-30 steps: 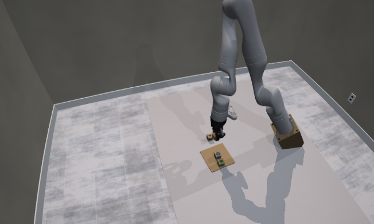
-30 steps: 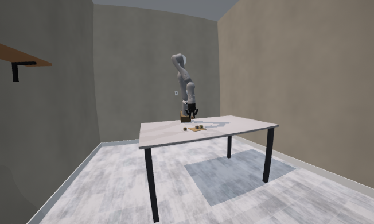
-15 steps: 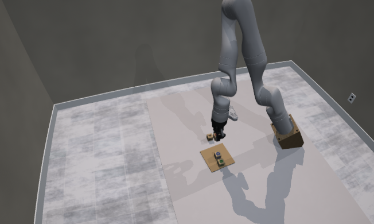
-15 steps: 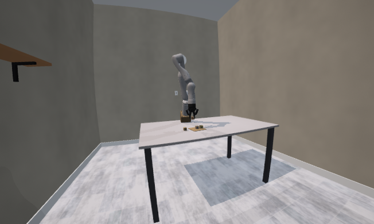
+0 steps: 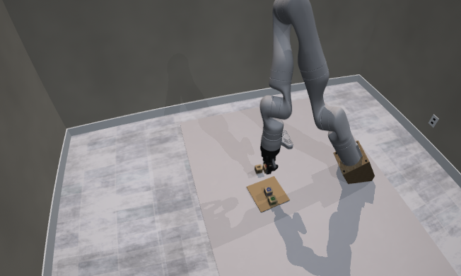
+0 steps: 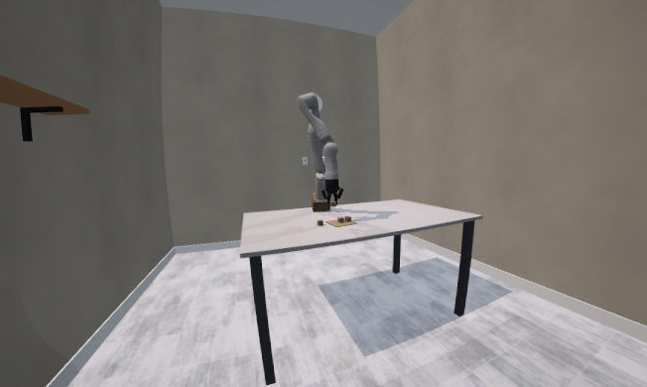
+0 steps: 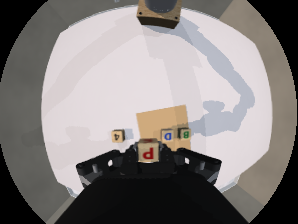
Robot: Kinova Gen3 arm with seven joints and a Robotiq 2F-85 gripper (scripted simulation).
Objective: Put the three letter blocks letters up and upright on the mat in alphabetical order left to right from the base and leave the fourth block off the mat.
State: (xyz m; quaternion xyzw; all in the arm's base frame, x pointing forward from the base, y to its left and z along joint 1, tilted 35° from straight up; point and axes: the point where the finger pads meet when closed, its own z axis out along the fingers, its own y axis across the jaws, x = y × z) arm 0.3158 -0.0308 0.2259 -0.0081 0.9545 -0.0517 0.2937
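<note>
Now: hand 5 cm to the right of the tan mat and 12 cm above it. Round my hand: block (8 cm to the right, 11 cm below).
</note>
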